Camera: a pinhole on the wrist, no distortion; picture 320 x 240 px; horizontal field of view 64.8 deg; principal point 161.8 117.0 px. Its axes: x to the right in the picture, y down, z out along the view. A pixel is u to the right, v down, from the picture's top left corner.
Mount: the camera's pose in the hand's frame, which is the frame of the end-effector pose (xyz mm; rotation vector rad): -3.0 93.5 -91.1 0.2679 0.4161 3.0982
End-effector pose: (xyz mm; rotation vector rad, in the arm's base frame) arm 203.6 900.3 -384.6 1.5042 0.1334 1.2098
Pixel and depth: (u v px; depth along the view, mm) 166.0 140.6 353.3
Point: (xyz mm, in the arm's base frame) 332.6 710.4 -188.7
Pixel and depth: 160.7 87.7 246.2
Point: 224.7 770.9 -192.2
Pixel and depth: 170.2 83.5 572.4
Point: 391.0 546.5 -16.0
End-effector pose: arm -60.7 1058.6 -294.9 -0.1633 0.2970 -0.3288
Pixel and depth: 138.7 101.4 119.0
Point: 8.6 1173.9 -311.9
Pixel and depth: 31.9 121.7 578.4
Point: 485.4 1182.7 -54.3
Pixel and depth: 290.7 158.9 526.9
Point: -26.9 1315.2 170.5
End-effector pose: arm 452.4 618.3 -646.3 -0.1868 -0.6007 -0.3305
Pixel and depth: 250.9 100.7 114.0
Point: 469.6 752.5 -652.1
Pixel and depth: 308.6 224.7 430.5
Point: 117.3 803.5 -419.1
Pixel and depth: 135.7 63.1 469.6
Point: 491.4 963.6 -339.1
